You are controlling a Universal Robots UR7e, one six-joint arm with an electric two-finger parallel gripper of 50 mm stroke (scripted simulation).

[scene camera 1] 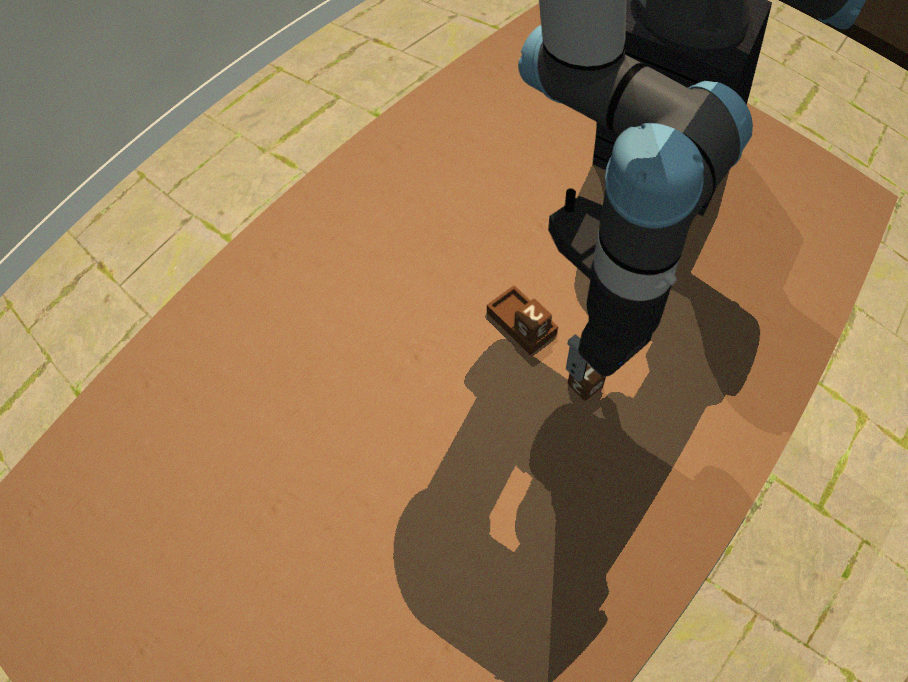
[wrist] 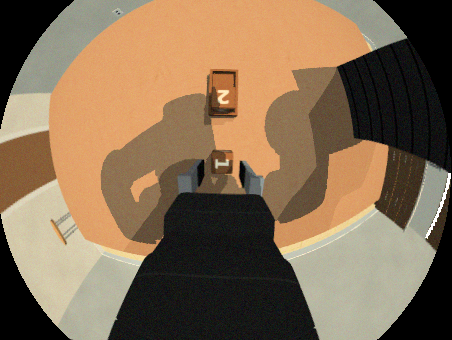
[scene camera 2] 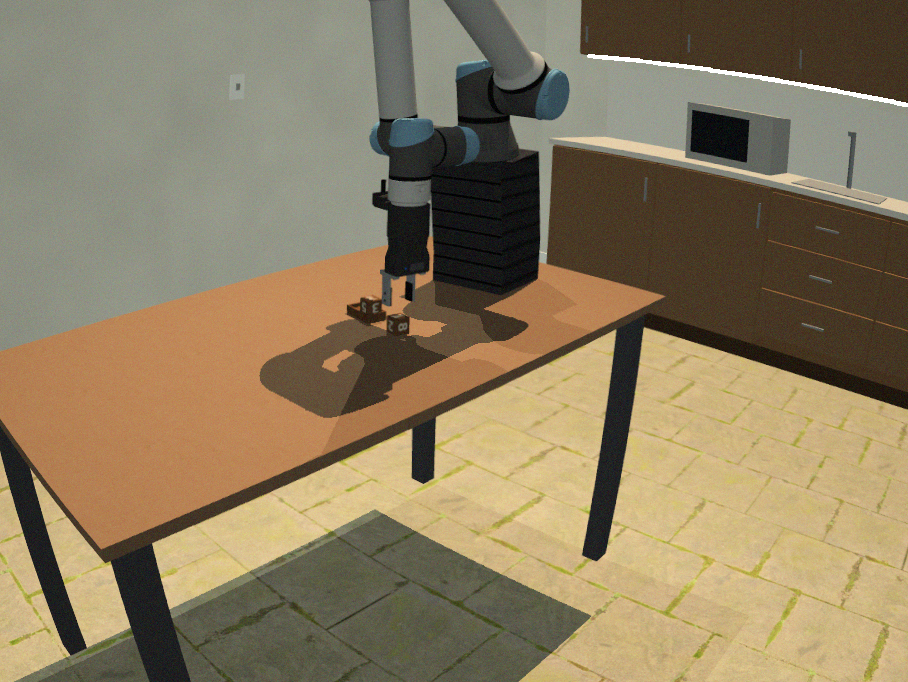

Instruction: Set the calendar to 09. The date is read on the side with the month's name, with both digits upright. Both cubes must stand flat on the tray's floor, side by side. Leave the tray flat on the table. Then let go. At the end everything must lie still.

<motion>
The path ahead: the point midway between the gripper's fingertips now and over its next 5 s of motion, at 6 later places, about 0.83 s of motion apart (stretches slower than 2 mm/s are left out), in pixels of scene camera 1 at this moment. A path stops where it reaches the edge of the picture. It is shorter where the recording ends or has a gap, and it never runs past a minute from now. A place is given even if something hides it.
The gripper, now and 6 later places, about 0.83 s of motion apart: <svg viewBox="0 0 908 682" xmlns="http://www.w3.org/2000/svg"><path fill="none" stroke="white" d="M591 359L589 368L586 379L589 366L596 337L530 271L514 261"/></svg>
</motion>
